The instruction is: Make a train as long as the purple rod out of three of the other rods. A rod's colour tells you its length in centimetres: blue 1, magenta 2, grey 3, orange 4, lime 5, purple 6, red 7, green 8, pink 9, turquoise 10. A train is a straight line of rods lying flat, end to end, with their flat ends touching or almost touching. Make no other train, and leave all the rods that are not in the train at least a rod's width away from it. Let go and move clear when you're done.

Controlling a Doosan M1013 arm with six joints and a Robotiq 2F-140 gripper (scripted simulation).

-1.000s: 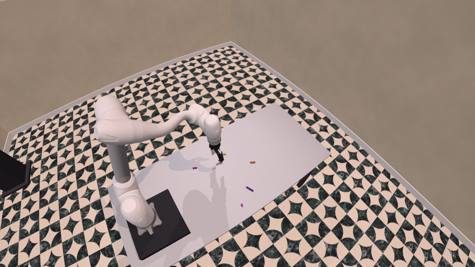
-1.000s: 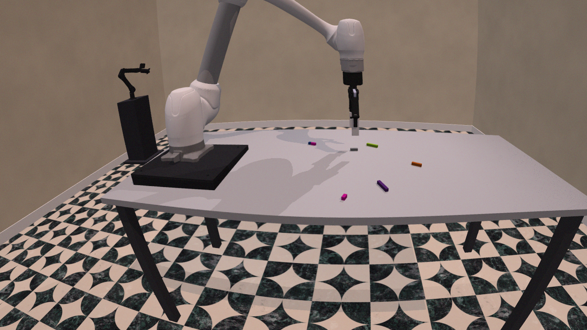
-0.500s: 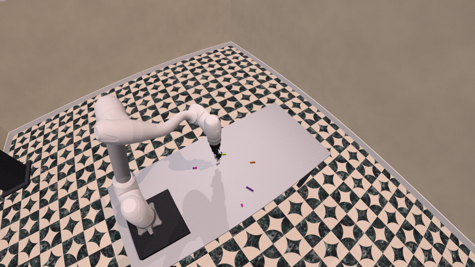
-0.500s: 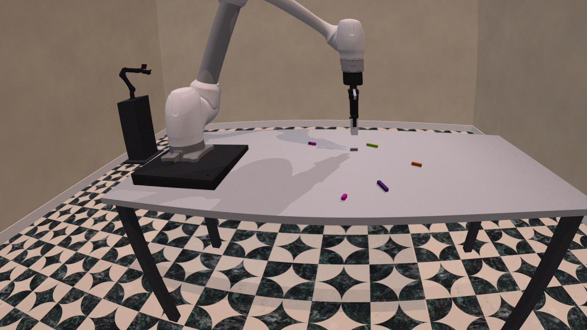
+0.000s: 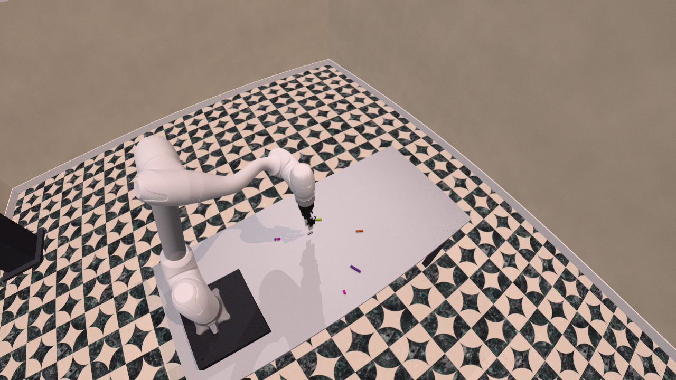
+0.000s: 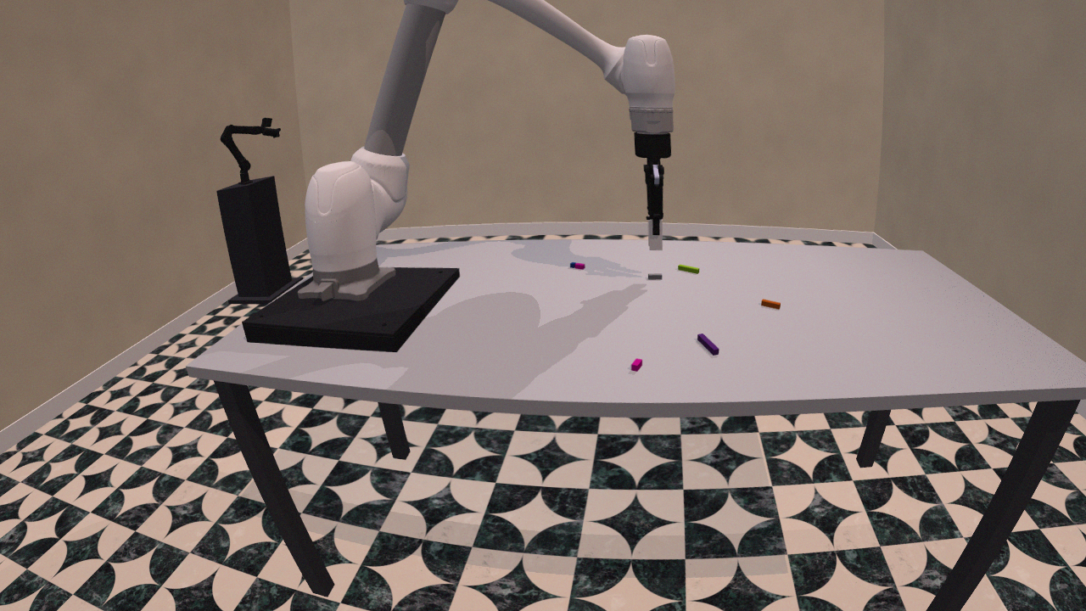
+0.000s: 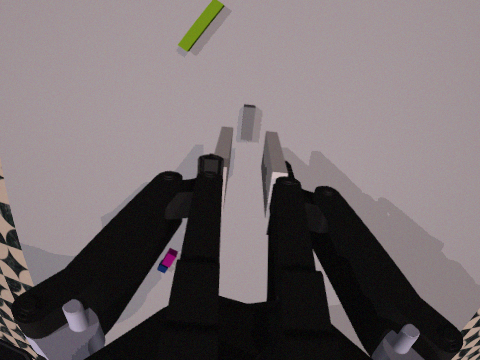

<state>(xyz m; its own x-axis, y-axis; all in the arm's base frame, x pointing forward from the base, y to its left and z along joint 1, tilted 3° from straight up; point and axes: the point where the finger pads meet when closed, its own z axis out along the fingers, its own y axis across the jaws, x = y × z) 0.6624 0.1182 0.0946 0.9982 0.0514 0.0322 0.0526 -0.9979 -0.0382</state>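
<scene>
The grey rod lies 10 cm below my hand. The rest, counted from my hand: lime rod 8 cm ahead, 5 cm to the left, 10 cm below; small blue rod 19 cm behind, 7 cm to the left, 10 cm below; orange rod 23 cm ahead, 15 cm to the right, 10 cm below.
</scene>
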